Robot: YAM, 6 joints.
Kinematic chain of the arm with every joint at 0, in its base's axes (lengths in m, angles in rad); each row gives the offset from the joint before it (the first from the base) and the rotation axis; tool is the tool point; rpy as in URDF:
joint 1: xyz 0 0 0.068 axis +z
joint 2: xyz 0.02 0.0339 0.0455 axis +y
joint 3: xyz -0.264 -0.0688 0 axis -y
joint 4: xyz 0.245 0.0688 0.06 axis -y
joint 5: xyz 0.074 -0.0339 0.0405 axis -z
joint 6: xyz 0.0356 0 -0.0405 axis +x
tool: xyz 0 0 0 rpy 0 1.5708 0
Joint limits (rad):
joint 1: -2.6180..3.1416
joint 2: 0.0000..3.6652
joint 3: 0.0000..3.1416
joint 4: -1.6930..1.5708
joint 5: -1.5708..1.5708
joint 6: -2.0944..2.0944
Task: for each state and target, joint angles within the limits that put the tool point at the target. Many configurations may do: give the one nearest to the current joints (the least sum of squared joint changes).
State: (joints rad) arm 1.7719 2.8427 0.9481 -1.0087 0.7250 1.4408
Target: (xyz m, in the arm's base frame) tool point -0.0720 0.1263 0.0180
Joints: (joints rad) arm 2.2361 2.4615 0.7321 -1.3133 0.6420 1.4408
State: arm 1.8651 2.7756 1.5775 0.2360 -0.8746 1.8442
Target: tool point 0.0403 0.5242 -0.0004
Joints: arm 1.4436 2.6996 1.7429 0.2805 -0.8406 1.8442
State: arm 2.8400 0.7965 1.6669 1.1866 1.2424 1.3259
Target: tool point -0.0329 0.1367 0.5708
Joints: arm 2.0536 1.1487 1.4672 1.1249 1.3021 1.3259
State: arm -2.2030 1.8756 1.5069 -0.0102 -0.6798 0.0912
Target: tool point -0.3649 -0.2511 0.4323
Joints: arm -2.5857 1.8551 1.8399 0.1040 -0.6216 0.0912
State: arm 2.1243 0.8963 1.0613 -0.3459 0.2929 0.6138
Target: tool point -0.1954 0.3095 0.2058
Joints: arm 2.1592 1.7089 1.1045 -0.2165 0.2626 0.6138
